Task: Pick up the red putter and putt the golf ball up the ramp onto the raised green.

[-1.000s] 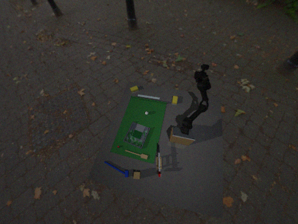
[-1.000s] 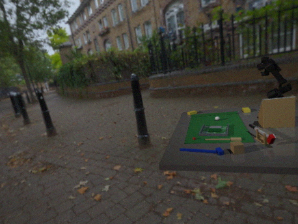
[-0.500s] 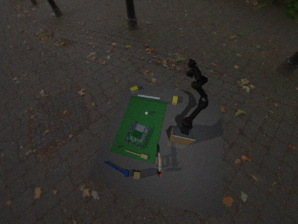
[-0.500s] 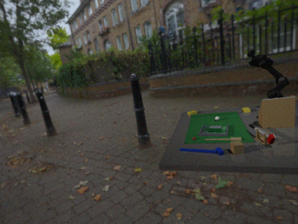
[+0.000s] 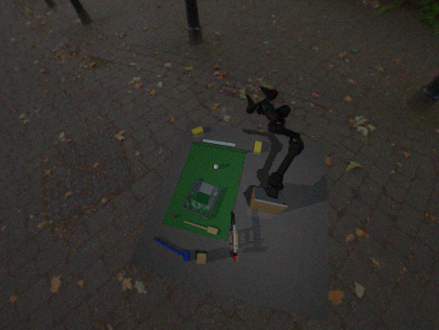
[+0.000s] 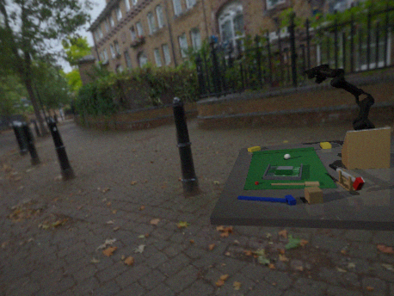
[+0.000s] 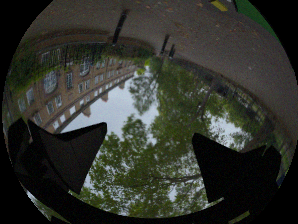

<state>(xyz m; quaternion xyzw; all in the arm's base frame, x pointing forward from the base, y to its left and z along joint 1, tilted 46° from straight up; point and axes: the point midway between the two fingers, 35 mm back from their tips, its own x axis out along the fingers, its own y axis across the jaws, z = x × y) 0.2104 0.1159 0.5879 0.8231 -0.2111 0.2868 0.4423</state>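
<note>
Right now my gripper tip is 680 mm to the right of the red putter, 570 mm above it and 170 mm past it. From my gripper tip the other things lie so: white bar: 630 mm below, 240 mm ahead, 10 mm to the right; wooden block: 880 mm to the left, 600 mm below, 20 mm behind; white golf ball: 600 mm below, 230 mm to the left, 160 mm ahead.
</note>
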